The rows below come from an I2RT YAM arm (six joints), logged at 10 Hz.
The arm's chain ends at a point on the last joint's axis. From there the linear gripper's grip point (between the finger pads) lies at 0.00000 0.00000 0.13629 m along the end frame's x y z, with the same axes.
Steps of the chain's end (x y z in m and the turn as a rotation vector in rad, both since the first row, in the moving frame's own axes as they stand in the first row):
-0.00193 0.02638 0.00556 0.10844 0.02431 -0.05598
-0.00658 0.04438 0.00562 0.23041 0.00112 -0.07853
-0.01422 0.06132 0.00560 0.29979 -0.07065 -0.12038
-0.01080 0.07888 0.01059 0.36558 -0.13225 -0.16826
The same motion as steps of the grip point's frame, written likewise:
0.00096 0.01155 0.00472 0.10844 0.02431 -0.05598
-0.00766 0.01328 0.00202 0.23041 0.00112 -0.07853
-0.02611 0.02178 -0.00081 0.29979 -0.07065 -0.12038
-0.03242 0.03203 0.00044 0.36558 -0.13225 -0.16826

